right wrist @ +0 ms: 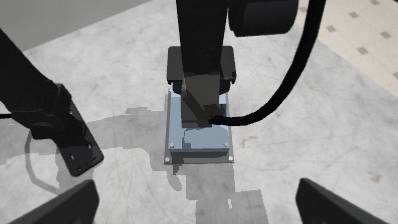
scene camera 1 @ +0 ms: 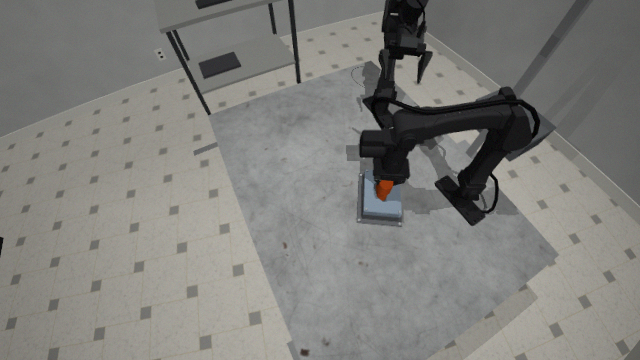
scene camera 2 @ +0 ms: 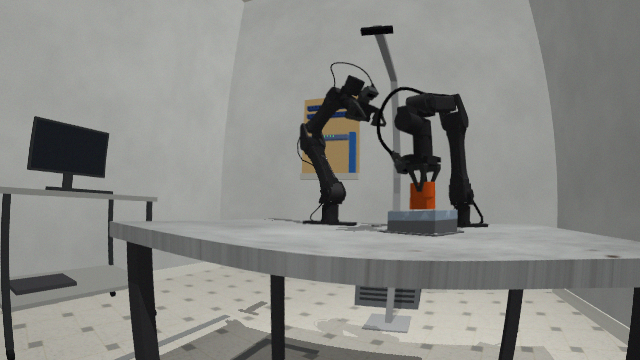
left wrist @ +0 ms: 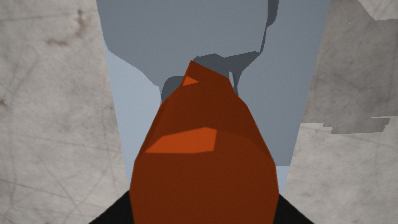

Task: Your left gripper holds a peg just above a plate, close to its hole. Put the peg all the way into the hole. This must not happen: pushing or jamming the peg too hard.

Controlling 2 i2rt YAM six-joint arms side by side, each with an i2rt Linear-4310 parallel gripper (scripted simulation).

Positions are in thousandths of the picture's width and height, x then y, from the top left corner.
Labels:
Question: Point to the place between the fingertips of the right gripper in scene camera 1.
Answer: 627,226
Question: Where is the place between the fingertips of the left gripper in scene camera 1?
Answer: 601,512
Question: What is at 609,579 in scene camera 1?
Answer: A plate.

